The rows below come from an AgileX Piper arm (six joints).
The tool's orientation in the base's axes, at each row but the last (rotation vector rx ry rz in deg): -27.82, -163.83, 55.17; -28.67, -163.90, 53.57; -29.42, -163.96, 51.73; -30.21, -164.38, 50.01; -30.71, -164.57, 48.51; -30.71, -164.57, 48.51; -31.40, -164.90, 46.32
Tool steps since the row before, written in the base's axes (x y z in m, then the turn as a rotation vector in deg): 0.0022, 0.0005, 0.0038, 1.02, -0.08, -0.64; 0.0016, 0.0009, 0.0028, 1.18, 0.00, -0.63; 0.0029, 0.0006, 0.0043, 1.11, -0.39, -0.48; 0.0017, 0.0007, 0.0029, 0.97, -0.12, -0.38; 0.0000, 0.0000, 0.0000, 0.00, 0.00, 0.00; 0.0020, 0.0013, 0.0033, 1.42, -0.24, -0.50; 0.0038, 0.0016, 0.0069, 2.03, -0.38, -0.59
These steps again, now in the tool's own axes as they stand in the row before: -0.0020, -0.0013, -0.0037, -0.98, 0.60, 0.37; -0.0012, -0.0005, -0.0031, -1.10, 0.70, 0.29; -0.0026, -0.0012, -0.0044, -1.17, 0.29, 0.39; -0.0014, -0.0006, -0.0031, -0.95, 0.41, 0.19; 0.0000, 0.0000, 0.0000, 0.00, 0.00, 0.00; -0.0014, -0.0002, -0.0038, -1.41, 0.51, 0.27; -0.0029, -0.0011, -0.0074, -2.03, 0.64, 0.30
